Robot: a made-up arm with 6 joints. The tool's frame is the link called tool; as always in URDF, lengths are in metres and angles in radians. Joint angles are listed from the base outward. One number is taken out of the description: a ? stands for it. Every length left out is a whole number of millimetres.
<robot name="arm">
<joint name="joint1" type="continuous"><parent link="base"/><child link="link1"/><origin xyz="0 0 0.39" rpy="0 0 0"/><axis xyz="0 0 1"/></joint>
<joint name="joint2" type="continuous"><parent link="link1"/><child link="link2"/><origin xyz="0.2 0 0" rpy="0 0 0"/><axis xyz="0 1 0"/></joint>
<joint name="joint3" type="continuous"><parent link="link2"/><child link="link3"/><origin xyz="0 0 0.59" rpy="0 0 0"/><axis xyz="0 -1 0"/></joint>
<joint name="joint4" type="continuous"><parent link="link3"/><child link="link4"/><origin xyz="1.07 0 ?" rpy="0 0 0"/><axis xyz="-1 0 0"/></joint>
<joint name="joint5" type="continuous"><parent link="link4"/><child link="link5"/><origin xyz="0 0 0" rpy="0 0 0"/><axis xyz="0 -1 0"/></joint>
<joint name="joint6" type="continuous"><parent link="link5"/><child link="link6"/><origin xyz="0.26 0 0" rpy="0 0 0"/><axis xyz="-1 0 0"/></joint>
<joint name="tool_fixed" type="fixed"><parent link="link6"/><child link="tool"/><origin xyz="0 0 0" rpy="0 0 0"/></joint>
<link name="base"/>
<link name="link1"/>
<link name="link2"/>
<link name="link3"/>
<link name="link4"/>
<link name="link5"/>
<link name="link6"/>
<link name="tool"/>
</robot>
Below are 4 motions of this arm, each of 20 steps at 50 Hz.
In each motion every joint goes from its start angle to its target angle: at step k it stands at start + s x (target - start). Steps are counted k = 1, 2, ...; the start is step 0. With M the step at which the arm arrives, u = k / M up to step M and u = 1 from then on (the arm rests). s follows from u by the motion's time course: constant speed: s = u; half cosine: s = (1 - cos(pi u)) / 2; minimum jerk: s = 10 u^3 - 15 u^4 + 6 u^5.
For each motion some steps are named. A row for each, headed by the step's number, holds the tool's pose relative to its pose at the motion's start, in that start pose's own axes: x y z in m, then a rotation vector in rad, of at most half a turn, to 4 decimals.
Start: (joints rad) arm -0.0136 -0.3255 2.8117 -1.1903 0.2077 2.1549
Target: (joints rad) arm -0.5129 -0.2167 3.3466 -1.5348 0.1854 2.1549
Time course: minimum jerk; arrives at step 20
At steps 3, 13, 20:
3: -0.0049 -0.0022 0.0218 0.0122 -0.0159 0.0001
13: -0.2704 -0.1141 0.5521 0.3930 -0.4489 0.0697
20: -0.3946 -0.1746 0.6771 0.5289 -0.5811 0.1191

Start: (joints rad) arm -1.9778 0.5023 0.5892 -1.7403 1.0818 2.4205
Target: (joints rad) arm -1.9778 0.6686 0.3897 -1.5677 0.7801 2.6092
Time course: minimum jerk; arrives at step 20
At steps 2, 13, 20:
2: 0.0011 0.0036 -0.0016 -0.0050 -0.0014 0.0015
13: 0.0700 0.3154 -0.1886 -0.4480 -0.1295 0.1618
20: 0.0803 0.4060 -0.2637 -0.5833 -0.1700 0.2242

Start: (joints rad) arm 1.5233 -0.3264 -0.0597 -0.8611 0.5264 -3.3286
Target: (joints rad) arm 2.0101 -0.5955 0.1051 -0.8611 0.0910 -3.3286
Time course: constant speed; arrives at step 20
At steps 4, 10, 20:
4: -0.0514 -0.1507 0.0374 0.0850 -0.1173 -0.0776
10: -0.1511 -0.3662 0.0528 0.2086 -0.2893 -0.1989
20: -0.3515 -0.6702 -0.0325 0.4052 -0.5594 -0.4158

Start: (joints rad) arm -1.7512 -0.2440 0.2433 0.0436 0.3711 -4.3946
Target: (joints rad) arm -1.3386 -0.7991 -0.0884 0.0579 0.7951 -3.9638
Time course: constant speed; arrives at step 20
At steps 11, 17, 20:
11: -0.1625 -0.3610 0.0611 -0.0475 0.0498 -0.3775
17: -0.2846 -0.5172 0.0415 -0.0496 0.1378 -0.5596
20: -0.3509 -0.5814 0.0199 -0.0443 0.1967 -0.6406

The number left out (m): 0.12
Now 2 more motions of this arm.
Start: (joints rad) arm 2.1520 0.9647 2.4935 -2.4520 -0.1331 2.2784
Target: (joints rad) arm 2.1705 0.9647 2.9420 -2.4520 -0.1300 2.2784
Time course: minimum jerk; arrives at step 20
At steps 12, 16, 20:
12: -0.0644 0.0786 0.3943 -0.0133 -0.3004 0.0499
16: -0.1206 0.1073 0.5362 -0.0184 -0.4147 0.0679
20: -0.1354 0.1136 0.5670 -0.0196 -0.4402 0.0719

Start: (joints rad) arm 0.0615 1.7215 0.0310 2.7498 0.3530 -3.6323
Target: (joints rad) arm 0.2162 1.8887 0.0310 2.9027 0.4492 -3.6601
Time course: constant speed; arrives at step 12
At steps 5, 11, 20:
5: 0.0730 -0.0533 -0.0775 -0.0948 0.0523 -0.1170
11: 0.1485 -0.1348 -0.1602 -0.2034 0.1109 -0.2633
20: 0.1597 -0.1501 -0.1727 -0.2210 0.1203 -0.2883

